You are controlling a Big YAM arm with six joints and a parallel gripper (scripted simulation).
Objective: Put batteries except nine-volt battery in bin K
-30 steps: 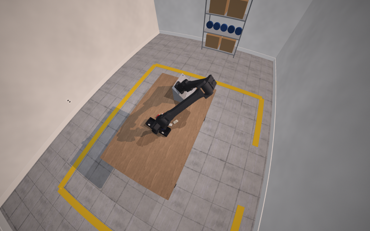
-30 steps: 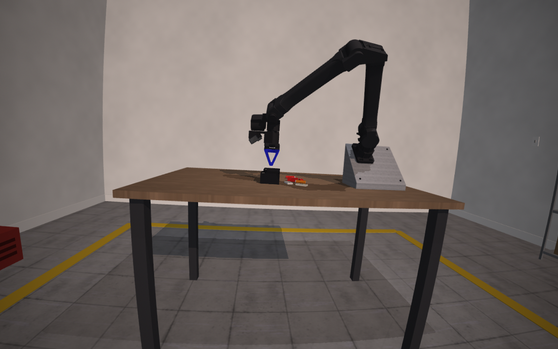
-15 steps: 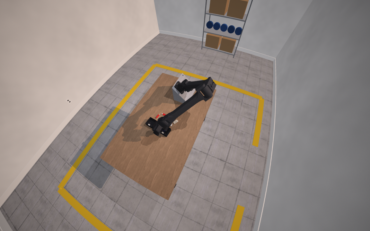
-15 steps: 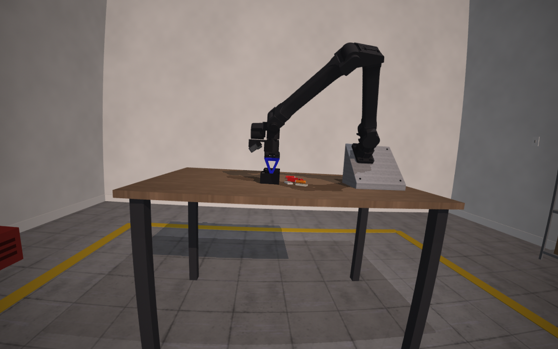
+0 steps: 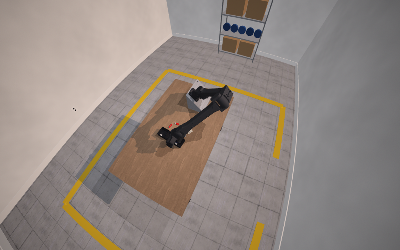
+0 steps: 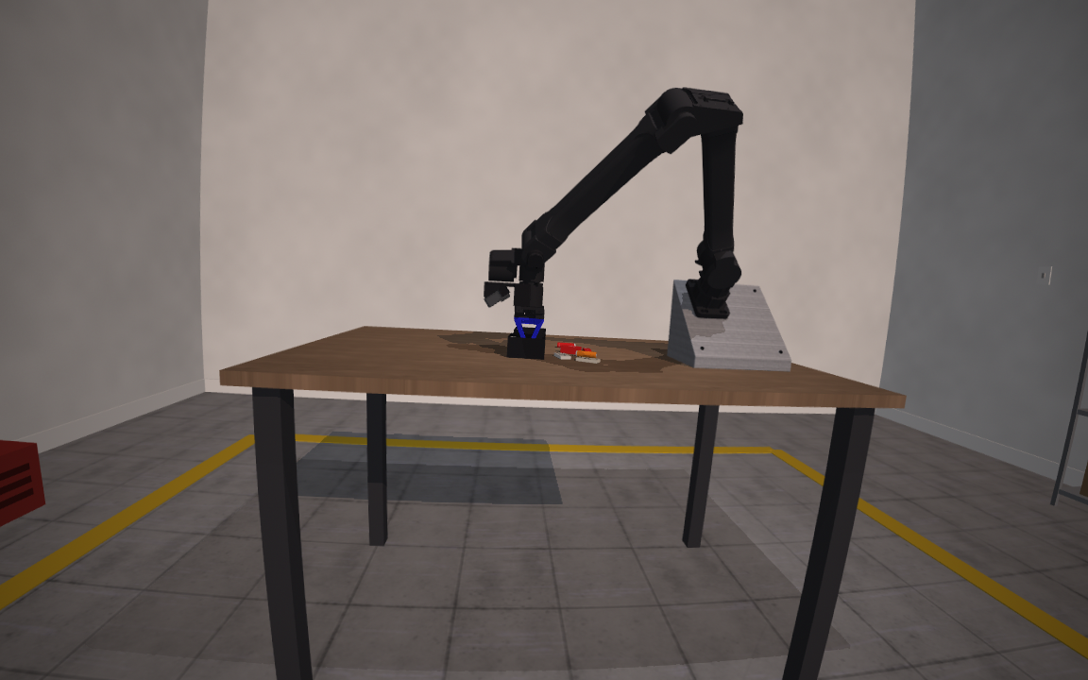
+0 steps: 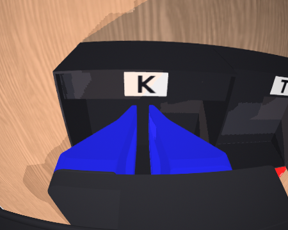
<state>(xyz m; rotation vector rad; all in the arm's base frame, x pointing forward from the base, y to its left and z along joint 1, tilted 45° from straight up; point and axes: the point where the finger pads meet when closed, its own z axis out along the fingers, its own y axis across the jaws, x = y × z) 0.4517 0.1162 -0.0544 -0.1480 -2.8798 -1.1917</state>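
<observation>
My gripper is now 14 cm past the orange cylindrical battery, 2 cm to the left of it and 2 cm above it. Round my hand: black bin 8 cm to the right, 1 cm behind; red nine-volt battery 10 cm behind, 7 cm to the right, 2 cm below; red cylindrical battery 16 cm to the right, 12 cm behind, 2 cm below.
</observation>
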